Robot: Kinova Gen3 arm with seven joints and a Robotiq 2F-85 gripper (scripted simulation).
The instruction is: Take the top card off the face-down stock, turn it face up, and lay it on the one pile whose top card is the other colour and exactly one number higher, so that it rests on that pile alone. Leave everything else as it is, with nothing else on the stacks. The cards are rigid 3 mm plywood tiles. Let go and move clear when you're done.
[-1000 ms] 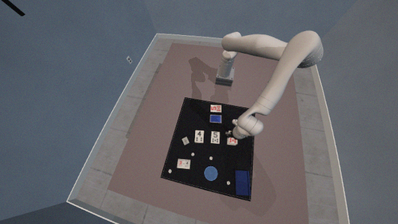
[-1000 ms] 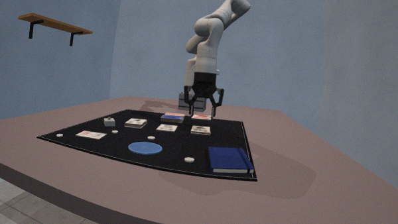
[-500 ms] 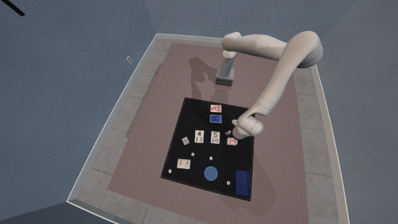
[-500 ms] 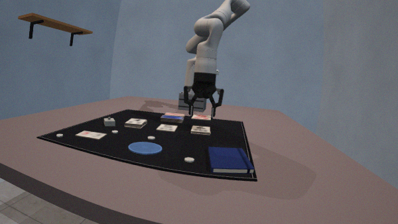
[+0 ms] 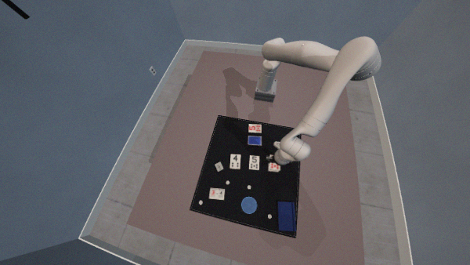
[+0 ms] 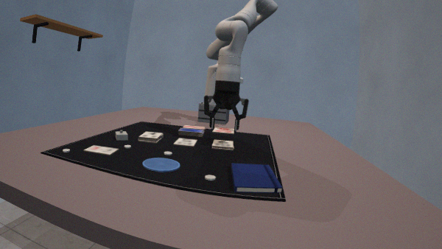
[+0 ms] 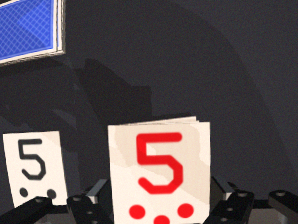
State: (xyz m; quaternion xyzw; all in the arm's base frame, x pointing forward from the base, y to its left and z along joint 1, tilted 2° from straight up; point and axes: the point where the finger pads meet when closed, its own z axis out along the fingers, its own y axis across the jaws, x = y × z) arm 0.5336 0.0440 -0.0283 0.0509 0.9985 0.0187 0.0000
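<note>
Now: hand 20 mm short of the black mat, 140 mm to the left of it and 80 mm above it. Also, from my hand: blue disc (240 mm ahead, 150 mm to the right, 60 mm below); then grey block (30 mm ahead, 340 mm to the right, 50 mm below); then blue book (280 mm ahead, 60 mm to the left, 60 mm below).
</note>
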